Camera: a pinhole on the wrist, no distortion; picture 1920 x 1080 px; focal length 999.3 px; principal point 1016.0 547.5 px. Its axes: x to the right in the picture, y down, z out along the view. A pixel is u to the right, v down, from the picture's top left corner.
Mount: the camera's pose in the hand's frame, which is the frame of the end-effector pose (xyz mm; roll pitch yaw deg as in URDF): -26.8 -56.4 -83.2 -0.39 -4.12 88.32
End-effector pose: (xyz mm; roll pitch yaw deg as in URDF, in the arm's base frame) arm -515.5 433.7 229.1 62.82 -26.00 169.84
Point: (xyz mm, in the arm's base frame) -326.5 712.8 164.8
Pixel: 851.3 875.0
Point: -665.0 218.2 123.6
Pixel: behind the camera
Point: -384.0 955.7 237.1
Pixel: 799.0 537.9
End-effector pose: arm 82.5 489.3 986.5 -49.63 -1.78 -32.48
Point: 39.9 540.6 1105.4
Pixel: 956.6 721.5
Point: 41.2 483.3 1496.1
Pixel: 248.0 489.7
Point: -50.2 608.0 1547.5
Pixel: 362.8 783.6
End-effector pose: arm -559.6 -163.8 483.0 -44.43 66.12 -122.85
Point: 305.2 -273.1 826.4
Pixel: outside the picture
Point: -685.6 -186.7 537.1
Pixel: 240.7 382.9
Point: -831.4 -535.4 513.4
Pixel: 419.9 46.4
